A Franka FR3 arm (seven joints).
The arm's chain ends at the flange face. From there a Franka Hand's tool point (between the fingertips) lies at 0.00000 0.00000 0.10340 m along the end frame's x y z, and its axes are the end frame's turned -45 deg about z.
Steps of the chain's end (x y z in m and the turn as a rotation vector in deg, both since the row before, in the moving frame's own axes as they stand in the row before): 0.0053, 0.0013, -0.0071, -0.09, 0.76, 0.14; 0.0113, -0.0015, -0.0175, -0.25, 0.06, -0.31; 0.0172, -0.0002, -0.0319, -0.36, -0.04, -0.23
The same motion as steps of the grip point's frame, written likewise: 0.0037, 0.0058, -0.0071, -0.60, 0.47, 0.14; 0.0088, 0.0073, -0.0175, -0.22, -0.13, -0.31; 0.0118, 0.0124, -0.0319, -0.23, -0.28, -0.23
